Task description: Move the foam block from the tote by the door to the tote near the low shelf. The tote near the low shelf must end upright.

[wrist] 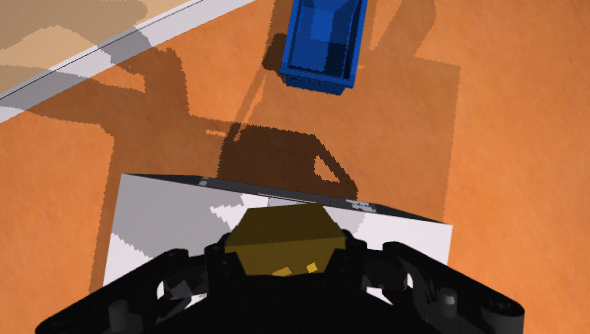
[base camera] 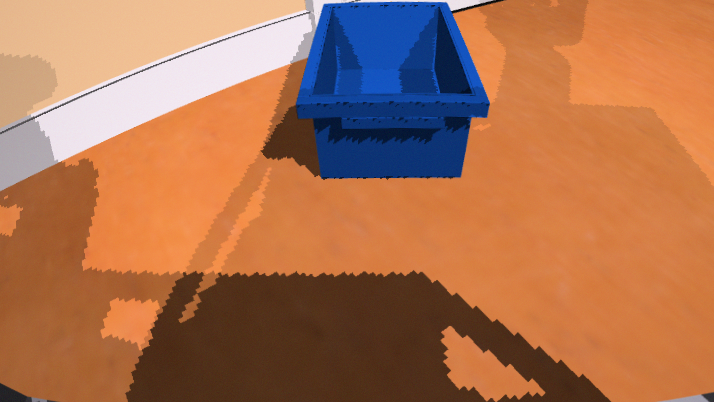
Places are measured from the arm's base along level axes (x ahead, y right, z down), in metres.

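Where they show: gripper, fingertip midpoint: (wrist: 286,237).
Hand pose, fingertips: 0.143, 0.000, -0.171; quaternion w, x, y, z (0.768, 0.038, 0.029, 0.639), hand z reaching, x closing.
After its pixels a point has its place, as x, y, z.
The yellow foam block (wrist: 286,240) {0.155, -0.002, -0.225} is between the fingers of my gripper (wrist: 286,237) {0.143, 0.000, -0.171}, low in the middle of the wrist view. The gripper is shut on it and holds it above the white top of the robot's base. A blue tote (base camera: 392,145) {0.464, 0.028, 0.345} (wrist: 320,82) {0.449, 0.038, 0.290} stands upright on the floor, ahead of the base; its visible inside shows no block. It is at the top centre of the base camera view and at the top of the wrist view, well apart from the gripper. The gripper does not show in the base camera view. A second tote does not show in either view.
The robot's base top (wrist: 150,215) lies under the gripper. A wall with a white baseboard (base camera: 175,95) {0.652, -0.317, 0.373} (wrist: 150,37) {0.535, -0.485, 0.356} runs along the upper left, close to the tote's far left corner. The orange floor (base camera: 575,240) {0.358, 0.232, 0.397} (wrist: 520,150) {0.390, 0.735, 0.397} carries dark shadows of the robot.
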